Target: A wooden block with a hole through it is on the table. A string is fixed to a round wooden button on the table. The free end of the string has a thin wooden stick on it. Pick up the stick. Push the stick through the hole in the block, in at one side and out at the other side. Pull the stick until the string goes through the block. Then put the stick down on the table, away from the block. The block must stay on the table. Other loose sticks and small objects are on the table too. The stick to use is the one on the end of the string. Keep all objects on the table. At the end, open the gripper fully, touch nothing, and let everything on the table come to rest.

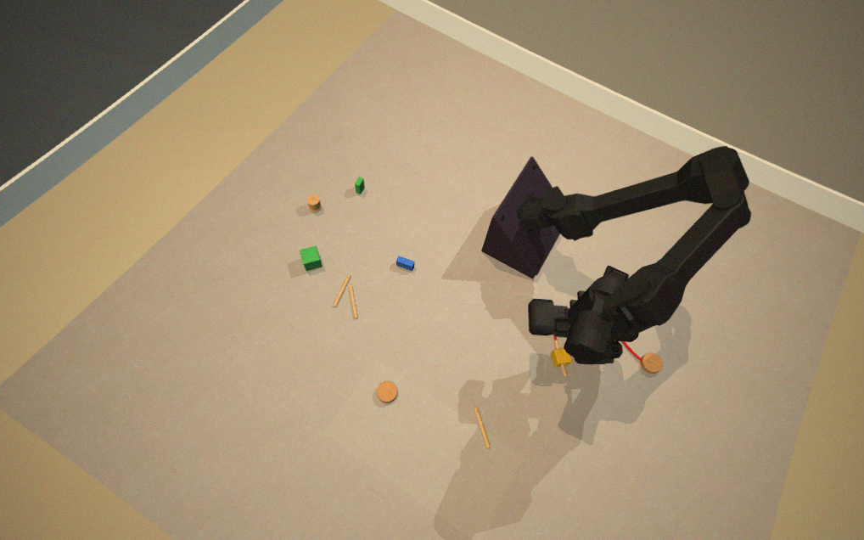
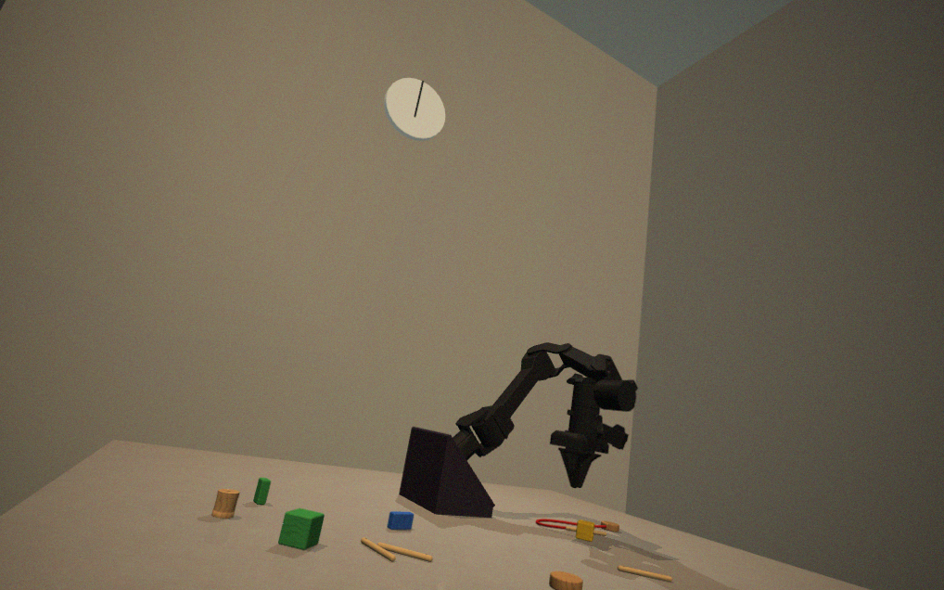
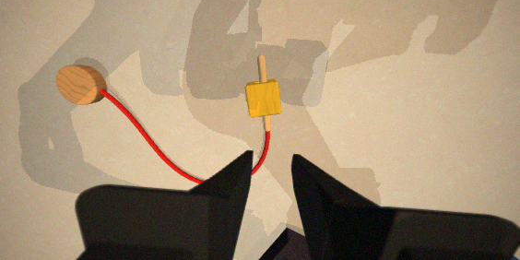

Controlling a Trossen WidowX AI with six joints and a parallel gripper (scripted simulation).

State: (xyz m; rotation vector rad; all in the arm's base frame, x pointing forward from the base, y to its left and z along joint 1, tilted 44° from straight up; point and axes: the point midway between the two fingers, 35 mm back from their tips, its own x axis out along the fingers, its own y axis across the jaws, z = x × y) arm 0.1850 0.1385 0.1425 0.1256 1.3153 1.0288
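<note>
Now: gripper tip 70 mm above the yellow wooden block, 20 mm to the right of it and 20 mm short of it. Also, from my gripper tip: green cube 530 mm to the right, 160 mm ahead, 70 mm below; blue block 360 mm to the right, 80 mm below, 40 mm ahead; thin stick 80 mm below, 10 mm to the left, 10 mm ahead.
</note>
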